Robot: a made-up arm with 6 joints. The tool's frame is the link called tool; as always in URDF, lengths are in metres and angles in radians. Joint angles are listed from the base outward.
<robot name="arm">
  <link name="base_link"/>
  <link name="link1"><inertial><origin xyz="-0.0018 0.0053 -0.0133"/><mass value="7.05"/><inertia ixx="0.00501" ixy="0" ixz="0" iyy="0.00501" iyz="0" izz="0.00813"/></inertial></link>
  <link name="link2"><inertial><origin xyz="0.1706 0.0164 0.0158"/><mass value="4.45"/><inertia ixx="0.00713" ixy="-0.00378" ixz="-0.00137" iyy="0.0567" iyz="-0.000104" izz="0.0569"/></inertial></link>
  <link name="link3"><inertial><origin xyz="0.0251 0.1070 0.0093"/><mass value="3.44"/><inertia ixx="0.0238" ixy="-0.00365" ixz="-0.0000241" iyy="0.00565" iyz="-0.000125" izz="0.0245"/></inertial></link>
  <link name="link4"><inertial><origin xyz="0.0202 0.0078 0.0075"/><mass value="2.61"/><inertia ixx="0.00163" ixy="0" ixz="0" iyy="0.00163" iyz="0" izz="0.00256"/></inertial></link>
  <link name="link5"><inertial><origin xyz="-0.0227 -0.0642 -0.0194"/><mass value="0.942"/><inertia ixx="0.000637" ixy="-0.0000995" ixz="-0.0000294" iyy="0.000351" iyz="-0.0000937" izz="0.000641"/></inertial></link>
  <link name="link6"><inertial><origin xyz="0.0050 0.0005 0.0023"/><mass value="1.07"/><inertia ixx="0.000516" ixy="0" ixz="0" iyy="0.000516" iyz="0" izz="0.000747"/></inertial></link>
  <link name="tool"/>
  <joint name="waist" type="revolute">
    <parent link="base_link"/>
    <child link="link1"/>
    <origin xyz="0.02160 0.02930 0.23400" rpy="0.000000 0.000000 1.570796"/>
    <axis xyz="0 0 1"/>
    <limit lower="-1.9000" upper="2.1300"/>
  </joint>
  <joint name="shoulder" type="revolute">
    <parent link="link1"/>
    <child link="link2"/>
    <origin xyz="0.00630 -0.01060 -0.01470" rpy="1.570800 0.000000 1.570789"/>
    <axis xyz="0 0 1"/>
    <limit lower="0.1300" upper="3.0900"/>
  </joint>
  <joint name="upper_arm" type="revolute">
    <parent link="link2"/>
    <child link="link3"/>
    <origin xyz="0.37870 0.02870 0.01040" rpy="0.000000 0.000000 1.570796"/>
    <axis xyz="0 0 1"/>
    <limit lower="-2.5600" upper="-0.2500"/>
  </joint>
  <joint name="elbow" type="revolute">
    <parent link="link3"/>
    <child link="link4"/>
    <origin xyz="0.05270 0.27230 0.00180" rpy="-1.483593 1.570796 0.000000"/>
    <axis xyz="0 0 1"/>
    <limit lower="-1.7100" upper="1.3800"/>
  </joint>
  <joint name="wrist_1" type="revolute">
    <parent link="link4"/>
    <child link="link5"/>
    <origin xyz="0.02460 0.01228 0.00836" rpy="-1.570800 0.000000 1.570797"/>
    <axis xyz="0 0 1"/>
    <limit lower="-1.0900" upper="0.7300"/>
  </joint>
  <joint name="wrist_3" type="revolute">
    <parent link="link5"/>
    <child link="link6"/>
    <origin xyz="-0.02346 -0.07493 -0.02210" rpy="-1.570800 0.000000 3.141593"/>
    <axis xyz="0 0 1"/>
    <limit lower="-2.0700" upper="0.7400"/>
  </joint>
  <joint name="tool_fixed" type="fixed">
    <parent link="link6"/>
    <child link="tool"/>
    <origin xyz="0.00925 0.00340 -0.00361" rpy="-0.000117 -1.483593 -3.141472"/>
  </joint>
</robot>
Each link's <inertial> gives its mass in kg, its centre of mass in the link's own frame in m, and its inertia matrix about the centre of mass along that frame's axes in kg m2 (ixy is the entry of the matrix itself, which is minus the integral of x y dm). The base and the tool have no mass. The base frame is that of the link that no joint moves.
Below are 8 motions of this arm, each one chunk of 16 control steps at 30 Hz.
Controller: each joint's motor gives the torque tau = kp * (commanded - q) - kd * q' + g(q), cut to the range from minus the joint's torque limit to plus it. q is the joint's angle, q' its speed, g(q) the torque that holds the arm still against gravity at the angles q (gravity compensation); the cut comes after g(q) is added. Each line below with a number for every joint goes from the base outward.
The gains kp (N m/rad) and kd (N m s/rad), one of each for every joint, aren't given. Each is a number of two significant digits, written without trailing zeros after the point. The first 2 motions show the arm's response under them.
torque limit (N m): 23 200 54 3.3 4.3 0.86
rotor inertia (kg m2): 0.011 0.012 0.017 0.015 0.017 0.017
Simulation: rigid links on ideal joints. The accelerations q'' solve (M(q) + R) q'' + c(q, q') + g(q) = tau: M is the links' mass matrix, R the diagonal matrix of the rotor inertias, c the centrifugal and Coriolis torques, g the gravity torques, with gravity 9.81 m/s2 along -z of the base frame. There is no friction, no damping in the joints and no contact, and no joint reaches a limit. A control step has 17 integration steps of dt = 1/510 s. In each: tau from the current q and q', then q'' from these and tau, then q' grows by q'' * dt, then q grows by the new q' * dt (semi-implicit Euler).
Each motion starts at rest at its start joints. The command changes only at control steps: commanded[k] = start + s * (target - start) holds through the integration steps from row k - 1 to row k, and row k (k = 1, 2, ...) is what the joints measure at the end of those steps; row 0 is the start. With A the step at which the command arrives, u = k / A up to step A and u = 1 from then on. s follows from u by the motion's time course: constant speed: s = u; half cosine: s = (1 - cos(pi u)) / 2; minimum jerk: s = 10 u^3 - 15 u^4 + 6 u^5; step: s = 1 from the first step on.
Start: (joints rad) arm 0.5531 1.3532 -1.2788 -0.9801 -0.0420 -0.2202
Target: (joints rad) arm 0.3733 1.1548 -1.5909 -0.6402 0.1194 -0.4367
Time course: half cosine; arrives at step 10
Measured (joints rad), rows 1 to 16:
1: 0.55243 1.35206 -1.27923 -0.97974 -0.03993 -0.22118
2: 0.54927 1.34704 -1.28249 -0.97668 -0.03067 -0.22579
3: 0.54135 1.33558 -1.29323 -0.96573 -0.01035 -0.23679
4: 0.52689 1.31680 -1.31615 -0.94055 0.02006 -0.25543
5: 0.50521 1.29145 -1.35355 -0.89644 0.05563 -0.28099
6: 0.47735 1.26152 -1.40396 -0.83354 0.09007 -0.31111
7: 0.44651 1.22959 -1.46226 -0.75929 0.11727 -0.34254
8: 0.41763 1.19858 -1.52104 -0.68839 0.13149 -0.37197
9: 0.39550 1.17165 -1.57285 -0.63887 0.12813 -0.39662
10: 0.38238 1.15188 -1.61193 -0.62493 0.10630 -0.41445
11: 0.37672 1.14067 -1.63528 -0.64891 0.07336 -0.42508
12: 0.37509 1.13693 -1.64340 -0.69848 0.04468 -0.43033
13: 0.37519 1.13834 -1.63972 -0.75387 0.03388 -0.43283
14: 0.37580 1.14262 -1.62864 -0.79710 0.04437 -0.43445
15: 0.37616 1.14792 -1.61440 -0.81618 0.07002 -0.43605
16: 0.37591 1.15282 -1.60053 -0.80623 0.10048 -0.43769
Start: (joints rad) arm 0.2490 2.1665 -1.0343 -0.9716 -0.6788 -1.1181
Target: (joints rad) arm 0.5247 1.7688 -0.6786 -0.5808 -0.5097 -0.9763
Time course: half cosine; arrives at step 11
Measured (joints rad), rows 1 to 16:
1: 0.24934 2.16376 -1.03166 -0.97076 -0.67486 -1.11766
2: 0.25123 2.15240 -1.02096 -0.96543 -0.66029 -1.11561
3: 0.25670 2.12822 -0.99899 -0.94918 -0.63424 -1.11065
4: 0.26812 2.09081 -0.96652 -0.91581 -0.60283 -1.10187
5: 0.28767 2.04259 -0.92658 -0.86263 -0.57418 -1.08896
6: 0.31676 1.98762 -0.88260 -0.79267 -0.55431 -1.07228
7: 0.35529 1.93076 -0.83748 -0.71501 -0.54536 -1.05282
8: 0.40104 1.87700 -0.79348 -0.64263 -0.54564 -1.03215
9: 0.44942 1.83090 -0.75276 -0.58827 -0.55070 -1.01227
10: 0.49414 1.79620 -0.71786 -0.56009 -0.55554 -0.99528
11: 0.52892 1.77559 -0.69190 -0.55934 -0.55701 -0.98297
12: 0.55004 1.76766 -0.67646 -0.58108 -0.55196 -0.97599
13: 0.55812 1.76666 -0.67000 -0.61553 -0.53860 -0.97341
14: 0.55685 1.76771 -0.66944 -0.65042 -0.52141 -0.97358
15: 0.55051 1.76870 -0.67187 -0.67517 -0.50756 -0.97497
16: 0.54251 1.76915 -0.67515 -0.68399 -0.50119 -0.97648
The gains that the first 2 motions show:
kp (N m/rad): 150 1100 190 3.5 13 6.5
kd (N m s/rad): 10 49 9.1 0.21 0.42 0.46
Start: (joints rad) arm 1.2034 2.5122 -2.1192 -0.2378 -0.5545 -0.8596
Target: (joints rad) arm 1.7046 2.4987 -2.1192 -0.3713 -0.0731 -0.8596
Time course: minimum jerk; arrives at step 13
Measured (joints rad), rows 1 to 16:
1: 1.20347 2.51218 -2.11920 -0.23769 -0.55400 -0.85959
2: 1.20405 2.51200 -2.11923 -0.23683 -0.55008 -0.85956
3: 1.20628 2.51149 -2.11942 -0.23379 -0.53694 -0.85943
4: 1.21201 2.51049 -2.11991 -0.22697 -0.50844 -0.85916
5: 1.22349 2.50901 -2.12076 -0.21567 -0.46117 -0.85871
6: 1.24286 2.50721 -2.12178 -0.20139 -0.39625 -0.85805
7: 1.27105 2.50540 -2.12253 -0.18943 -0.31929 -0.85721
8: 1.30826 2.50389 -2.12268 -0.18536 -0.23849 -0.85634
9: 1.35444 2.50292 -2.12213 -0.19213 -0.16264 -0.85565
10: 1.40959 2.50257 -2.12108 -0.20905 -0.09942 -0.85530
11: 1.47307 2.50277 -2.11989 -0.23358 -0.05467 -0.85538
12: 1.54170 2.50332 -2.11865 -0.26459 -0.03216 -0.85599
13: 1.61137 2.50389 -2.11757 -0.30064 -0.03110 -0.85706
14: 1.67812 2.50411 -2.11689 -0.34060 -0.04520 -0.85836
15: 1.73859 2.50373 -2.11684 -0.38389 -0.06568 -0.85960
16: 1.79040 2.50276 -2.11750 -0.42948 -0.08538 -0.86059

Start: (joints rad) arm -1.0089 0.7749 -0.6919 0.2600 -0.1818 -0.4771
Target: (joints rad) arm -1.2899 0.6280 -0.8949 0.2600 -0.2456 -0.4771
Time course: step
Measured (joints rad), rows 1 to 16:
1: -1.07093 0.72304 -0.72682 0.31900 -0.09396 -0.48021
2: -1.15995 0.66501 -0.79604 0.41445 -0.05579 -0.48123
3: -1.22239 0.63578 -0.86213 0.45886 -0.13613 -0.47849
4: -1.26003 0.62528 -0.90781 0.42343 -0.26390 -0.47442
5: -1.28065 0.62210 -0.93031 0.32541 -0.36549 -0.47111
6: -1.29037 0.62130 -0.93581 0.20310 -0.40552 -0.47001
7: -1.29364 0.62187 -0.93203 0.09111 -0.38695 -0.47129
8: -1.29361 0.62355 -0.92405 0.01235 -0.33504 -0.47414
9: -1.29238 0.62570 -0.91457 -0.02090 -0.27858 -0.47747
10: -1.29110 0.62757 -0.90539 -0.00676 -0.23710 -0.48026
11: -1.29021 0.62875 -0.89788 0.04641 -0.21704 -0.48183
12: -1.28976 0.62919 -0.89278 0.12296 -0.21485 -0.48197
13: -1.28962 0.62914 -0.89005 0.20517 -0.22259 -0.48090
14: -1.28966 0.62885 -0.88910 0.27805 -0.23260 -0.47912
15: -1.28977 0.62854 -0.88918 0.33198 -0.23998 -0.47722
16: -1.28986 0.62832 -0.88968 0.36321 -0.24312 -0.47569

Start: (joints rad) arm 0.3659 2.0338 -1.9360 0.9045 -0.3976 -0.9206
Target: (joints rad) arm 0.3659 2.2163 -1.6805 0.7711 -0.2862 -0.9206
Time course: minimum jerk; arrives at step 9
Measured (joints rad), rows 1 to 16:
1: 0.36595 2.03423 -1.93597 0.90336 -0.39812 -0.92056
2: 0.36626 2.03729 -1.93506 0.89452 -0.40141 -0.92030
3: 0.36708 2.04649 -1.92957 0.86562 -0.40900 -0.91961
4: 0.36826 2.06477 -1.91376 0.80636 -0.41833 -0.91853
5: 0.36919 2.09290 -1.88313 0.71764 -0.42220 -0.91746
6: 0.36920 2.12860 -1.83753 0.61593 -0.41060 -0.91705
7: 0.36813 2.16663 -1.78193 0.53056 -0.37469 -0.91800
8: 0.36637 2.20024 -1.72493 0.49447 -0.31330 -0.92060
9: 0.36417 2.22391 -1.67585 0.53068 -0.23923 -0.92429
10: 0.36147 2.23620 -1.64150 0.63793 -0.17766 -0.92753
11: 0.35870 2.23933 -1.62408 0.78706 -0.15103 -0.92866
12: 0.35713 2.23683 -1.62234 0.93487 -0.16431 -0.92708
13: 0.35774 2.23162 -1.63247 1.04369 -0.20438 -0.92355
14: 0.36042 2.22556 -1.64871 1.09356 -0.25043 -0.91956
15: 0.36429 2.21991 -1.66532 1.08328 -0.28612 -0.91647
16: 0.36831 2.21557 -1.67852 1.02484 -0.30550 -0.91495

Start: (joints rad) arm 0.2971 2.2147 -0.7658 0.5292 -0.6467 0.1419
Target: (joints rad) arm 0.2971 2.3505 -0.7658 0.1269 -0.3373 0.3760
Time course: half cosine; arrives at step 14
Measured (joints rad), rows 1 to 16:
1: 0.29711 2.21529 -0.76590 0.52875 -0.64658 0.14238
2: 0.29712 2.21770 -0.76625 0.52620 -0.64481 0.14468
3: 0.29711 2.22289 -0.76680 0.51900 -0.63791 0.15034
4: 0.29701 2.23107 -0.76736 0.50465 -0.62243 0.16039
5: 0.29684 2.24199 -0.76773 0.48152 -0.59687 0.17515
6: 0.29664 2.25511 -0.76781 0.44922 -0.56232 0.19427
7: 0.29645 2.26970 -0.76761 0.40862 -0.52177 0.21688
8: 0.29635 2.28500 -0.76716 0.36171 -0.47902 0.24181
9: 0.29636 2.30016 -0.76657 0.31127 -0.43764 0.26772
10: 0.29647 2.31442 -0.76591 0.26050 -0.40037 0.29323
11: 0.29667 2.32704 -0.76528 0.21261 -0.36902 0.31702
12: 0.29692 2.33741 -0.76472 0.17049 -0.34465 0.33788
13: 0.29718 2.34502 -0.76425 0.13655 -0.32791 0.35476
14: 0.29744 2.34950 -0.76390 0.11260 -0.31918 0.36684
15: 0.29768 2.35122 -0.76379 0.09931 -0.31840 0.37400
16: 0.29788 2.35136 -0.76417 0.09538 -0.32385 0.37723

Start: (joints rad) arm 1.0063 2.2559 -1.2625 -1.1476 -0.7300 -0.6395
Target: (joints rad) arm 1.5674 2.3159 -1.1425 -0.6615 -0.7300 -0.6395
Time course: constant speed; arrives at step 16
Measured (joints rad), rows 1 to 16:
1: 1.00832 2.25675 -1.26186 -1.13951 -0.73057 -0.63961
2: 1.01527 2.25894 -1.25922 -1.11421 -0.73075 -0.63982
3: 1.02878 2.26225 -1.25409 -1.07049 -0.72920 -0.63995
4: 1.04938 2.26630 -1.24689 -1.01277 -0.72566 -0.63987
5: 1.07675 2.27073 -1.23848 -0.94843 -0.72108 -0.63955
6: 1.11003 2.27525 -1.22964 -0.88555 -0.71685 -0.63904
7: 1.14805 2.27967 -1.22088 -0.83112 -0.71419 -0.63845
8: 1.18955 2.28390 -1.21253 -0.78988 -0.71368 -0.63792
9: 1.23330 2.28790 -1.20471 -0.76389 -0.71524 -0.63756
10: 1.27820 2.29170 -1.19741 -0.75260 -0.71834 -0.63741
11: 1.32332 2.29534 -1.19052 -0.75331 -0.72228 -0.63750
12: 1.36793 2.29889 -1.18383 -0.76192 -0.72643 -0.63779
13: 1.41149 2.30239 -1.17713 -0.77369 -0.73025 -0.63822
14: 1.45367 2.30590 -1.17022 -0.78400 -0.73338 -0.63873
15: 1.49426 2.30947 -1.16296 -0.78894 -0.73561 -0.63924
16: 1.53321 2.31310 -1.15536 -0.78569 -0.73682 -0.63971

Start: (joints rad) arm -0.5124 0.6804 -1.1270 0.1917 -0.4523 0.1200
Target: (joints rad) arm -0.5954 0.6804 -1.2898 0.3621 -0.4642 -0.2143
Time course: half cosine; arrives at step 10
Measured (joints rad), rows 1 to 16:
1: -0.51286 0.68051 -1.12789 0.19330 -0.45166 0.11865
2: -0.51486 0.68086 -1.13191 0.20041 -0.44920 0.11235
3: -0.51934 0.68143 -1.14120 0.21653 -0.44479 0.09717
4: -0.52661 0.68200 -1.15663 0.24228 -0.44015 0.07099
5: -0.53632 0.68236 -1.17763 0.27515 -0.43783 0.03407
6: -0.54771 0.68237 -1.20246 0.31023 -0.43968 -0.01108
7: -0.55971 0.68198 -1.22869 0.34164 -0.44603 -0.06043
8: -0.57122 0.68123 -1.25359 0.36393 -0.45571 -0.10916
9: -0.58113 0.68021 -1.27452 0.37329 -0.46676 -0.15231
10: -0.58847 0.67907 -1.28925 0.36817 -0.47717 -0.18550
11: -0.59295 0.67813 -1.29716 0.35095 -0.48496 -0.20668
12: -0.59517 0.67775 -1.29974 0.32834 -0.48819 -0.21742
13: -0.59604 0.67800 -1.29917 0.30787 -0.48612 -0.22117
14: -0.59623 0.67864 -1.29713 0.29492 -0.47991 -0.22116
15: -0.59614 0.67939 -1.29470 0.29197 -0.47202 -0.21967
16: -0.59596 0.68004 -1.29246 0.29883 -0.46498 -0.21794

